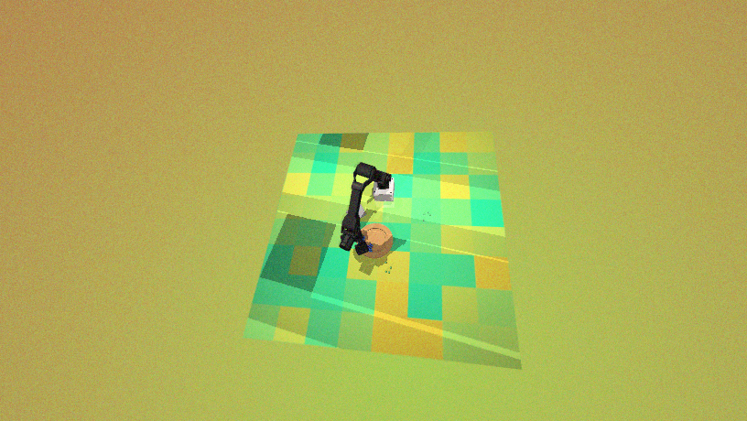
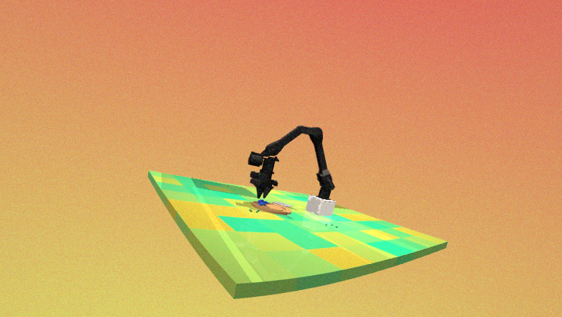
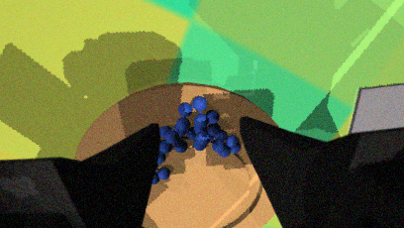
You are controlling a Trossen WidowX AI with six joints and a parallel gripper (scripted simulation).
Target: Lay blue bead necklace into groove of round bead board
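The round bead board is 1 cm behind my gripper tip, 8 cm to the left of it and 2 cm below it. The rest, counted from my gripper tip: flat grey piece: 19 cm behind, 3 cm to the right, 3 cm below.
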